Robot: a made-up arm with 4 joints.
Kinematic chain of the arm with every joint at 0, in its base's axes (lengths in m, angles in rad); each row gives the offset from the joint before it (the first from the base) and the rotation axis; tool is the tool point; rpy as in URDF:
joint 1: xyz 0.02 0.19 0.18 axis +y
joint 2: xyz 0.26 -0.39 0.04 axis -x
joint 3: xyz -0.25 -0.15 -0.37 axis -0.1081 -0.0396 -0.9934
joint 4: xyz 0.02 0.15 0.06 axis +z
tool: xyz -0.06 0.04 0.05 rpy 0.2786 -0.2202 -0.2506
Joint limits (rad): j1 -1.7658..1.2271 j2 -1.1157..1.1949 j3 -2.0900..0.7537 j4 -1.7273..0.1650
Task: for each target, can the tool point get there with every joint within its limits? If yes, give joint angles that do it. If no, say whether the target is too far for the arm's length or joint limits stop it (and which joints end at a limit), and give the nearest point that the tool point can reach.
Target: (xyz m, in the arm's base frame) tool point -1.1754 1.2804 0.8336
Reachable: no: too far | nearest point -0.2225 -0.0557 0.2946 | short by 1.727 m
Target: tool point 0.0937 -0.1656 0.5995
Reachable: no: joint limits stop it (at a limit: joint 1, joint 3, joint 4) | nearest point 0.2052 -0.1524 0.4193 | short by 0.212 m
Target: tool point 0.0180 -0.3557 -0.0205
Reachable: yes | joints 0.3906 0.8209 0.3649 -0.5278
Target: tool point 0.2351 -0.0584 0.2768
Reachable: yes | joints -1.3593 -0.4227 0.4238 -1.3469
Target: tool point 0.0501 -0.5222 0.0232
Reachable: yes | joints -1.4366 0.5027 -1.8246 -0.1243
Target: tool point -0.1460 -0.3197 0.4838
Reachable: no: joint limits stop it (at a limit: joint 1) | nearest point -0.1505 -0.3959 0.3191 | short by 0.181 m
